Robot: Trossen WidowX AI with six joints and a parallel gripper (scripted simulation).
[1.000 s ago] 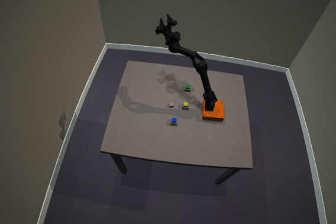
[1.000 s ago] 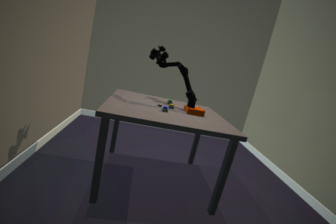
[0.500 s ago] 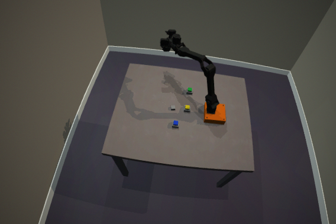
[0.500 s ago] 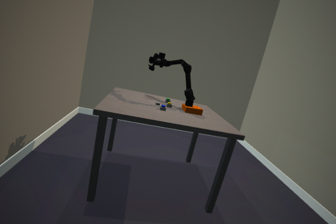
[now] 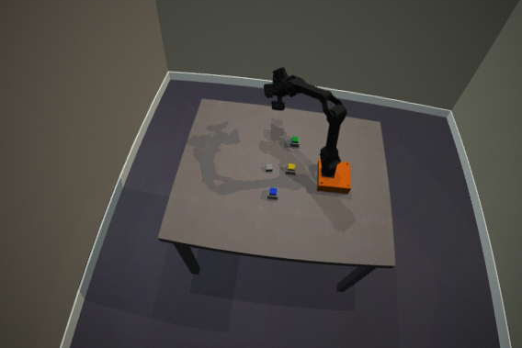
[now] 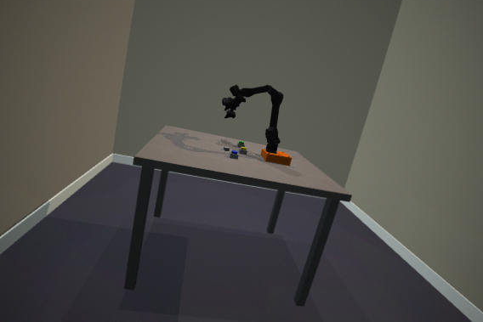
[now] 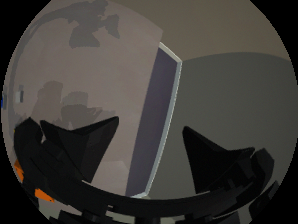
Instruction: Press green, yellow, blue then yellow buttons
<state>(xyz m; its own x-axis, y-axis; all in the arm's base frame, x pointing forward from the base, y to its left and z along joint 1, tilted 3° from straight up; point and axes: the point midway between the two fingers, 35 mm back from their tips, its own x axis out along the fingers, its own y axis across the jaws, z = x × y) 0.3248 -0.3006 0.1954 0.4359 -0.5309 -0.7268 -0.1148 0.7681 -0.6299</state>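
Now: the yellow button 330 mm to the left of my gripper tip, 160 mm below it and 160 mm behind it. From my gripper tip the other things lie so: small grey block (340 mm to the left, 180 mm below, 50 mm behind); then blue button (480 mm to the left, 160 mm below, 90 mm behind).
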